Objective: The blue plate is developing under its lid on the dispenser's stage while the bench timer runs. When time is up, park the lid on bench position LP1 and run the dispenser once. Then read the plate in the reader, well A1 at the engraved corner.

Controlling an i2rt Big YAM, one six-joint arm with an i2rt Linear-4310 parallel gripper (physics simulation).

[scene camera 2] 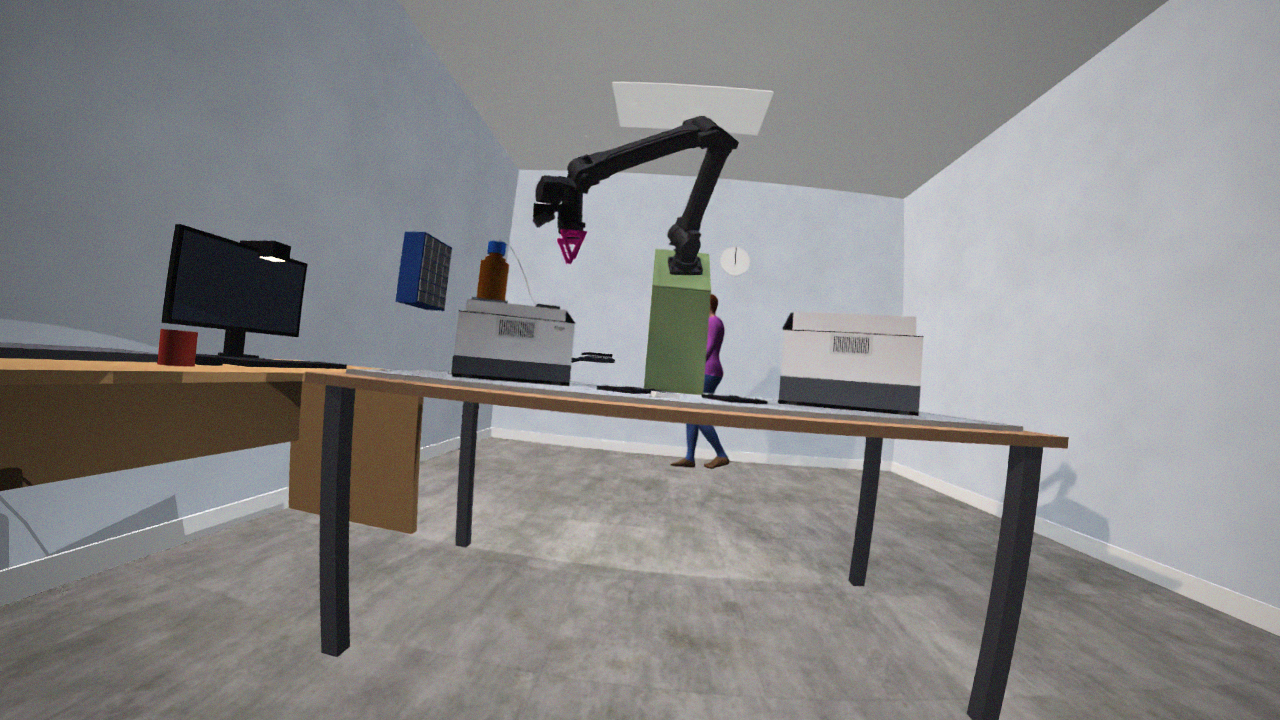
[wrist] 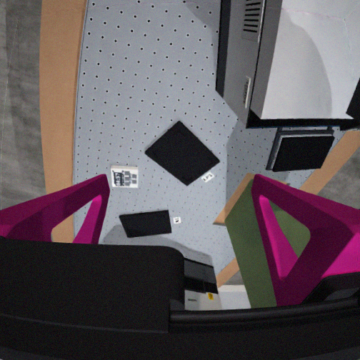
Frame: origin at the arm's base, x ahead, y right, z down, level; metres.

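Seen in the pictures: gripper, between the fingertips: (scene camera 2: 570, 261); arm's base, origin of its link: (scene camera 2: 684, 267).
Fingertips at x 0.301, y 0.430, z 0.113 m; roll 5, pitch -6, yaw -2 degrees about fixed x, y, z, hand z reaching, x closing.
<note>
Offsets run from my fingertips to a thing's middle. "spot": to the spot under its first point.
My gripper (scene camera 2: 570, 259) (wrist: 180, 182) is open and empty, pointing down high above the bench. The dispenser {spot: dx -0.100, dy +0.140, dz +0.233 m} (scene camera 2: 512, 342) (wrist: 300, 65) carries an amber bottle. Its stage {spot: dx -0.238, dy -0.117, dz +0.251 m} (scene camera 2: 593, 357) sticks out beside it and in the wrist view bears a flat black cover (wrist: 303, 151), apparently the lid; no blue plate shows. The black square at LP1 (wrist: 181, 152) lies below the gripper, with its label (wrist: 207, 177) at one edge. The white bench timer {dx +0.108, dy -0.268, dz +0.338 m} (scene camera 2: 664, 394) (wrist: 124, 177) lies beside it; its digits are unreadable. The reader {dx +0.024, dy -0.903, dz +0.206 m} (scene camera 2: 850, 367) (wrist: 200, 300) is mostly hidden by the gripper body in the wrist view.
A smaller black rectangle {spot: dx +0.136, dy -0.449, dz +0.335 m} (scene camera 2: 733, 398) (wrist: 146, 223) lies on the bench between LP1 and the reader. The green pedestal (scene camera 2: 675, 335) (wrist: 247, 250) bears the arm behind the bench. A person (scene camera 2: 714, 344) is behind the pedestal. A monitor (scene camera 2: 234, 282) and red cup (scene camera 2: 177, 347) stand on the left desk.
</note>
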